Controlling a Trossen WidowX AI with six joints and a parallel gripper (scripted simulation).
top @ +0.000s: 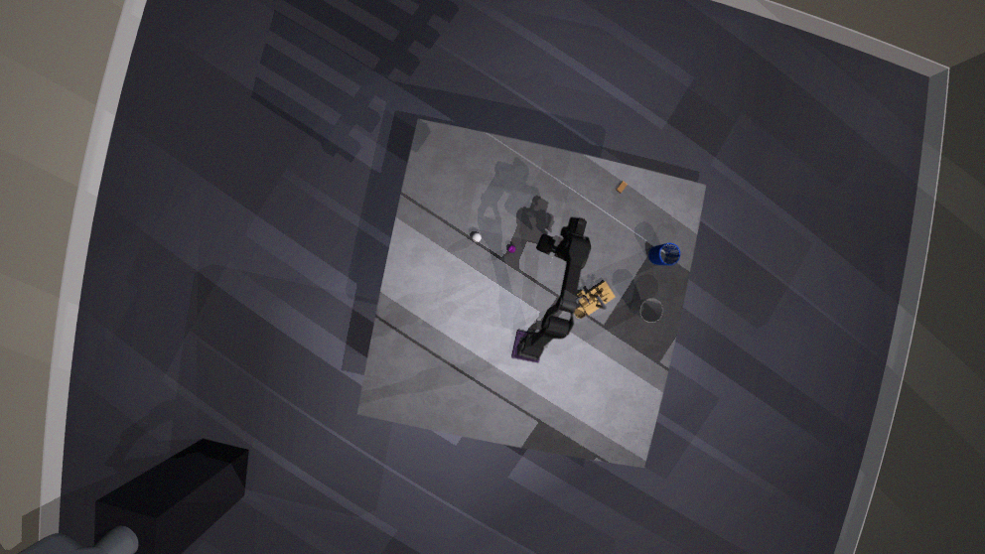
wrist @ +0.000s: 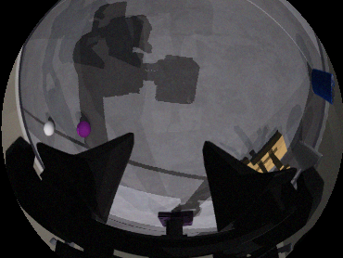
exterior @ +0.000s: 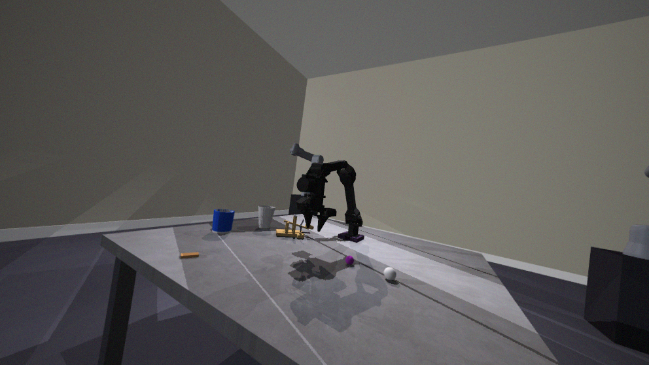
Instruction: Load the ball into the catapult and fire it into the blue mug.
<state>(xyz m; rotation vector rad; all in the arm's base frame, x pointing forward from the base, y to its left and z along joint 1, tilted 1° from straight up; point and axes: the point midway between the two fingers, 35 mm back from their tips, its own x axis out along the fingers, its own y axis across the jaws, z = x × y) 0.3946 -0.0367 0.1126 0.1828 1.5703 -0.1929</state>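
The purple ball is 170 mm to the left of my gripper tip, 80 mm below it and 10 mm behind it. Round my gripper tip: wooden catapult: 180 mm to the right, 170 mm behind, 40 mm below; then small orange block: 340 mm ahead, 250 mm to the right, 90 mm below; then white ball: 320 mm to the left, 80 mm below, 10 mm ahead.
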